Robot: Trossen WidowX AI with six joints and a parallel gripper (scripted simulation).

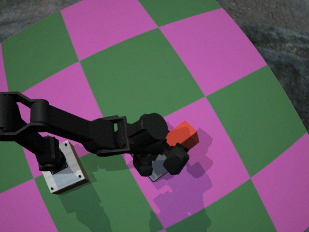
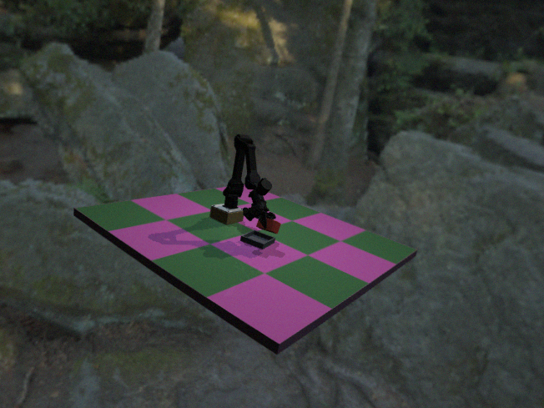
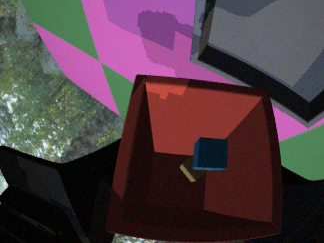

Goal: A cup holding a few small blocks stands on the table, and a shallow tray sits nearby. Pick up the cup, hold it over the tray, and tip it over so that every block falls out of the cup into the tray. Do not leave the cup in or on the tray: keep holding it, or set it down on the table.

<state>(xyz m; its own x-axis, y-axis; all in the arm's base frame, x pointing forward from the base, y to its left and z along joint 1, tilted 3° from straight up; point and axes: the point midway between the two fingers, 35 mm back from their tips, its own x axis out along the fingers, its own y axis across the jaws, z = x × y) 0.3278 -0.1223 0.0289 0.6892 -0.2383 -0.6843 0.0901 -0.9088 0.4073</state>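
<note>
Right now the red square cup is 2 cm above my gripper tip, 1 cm to the left of it and 1 cm ahead of it. The rest, counted from my gripper tip: blue block (2 cm to the left, 1 cm behind).
</note>
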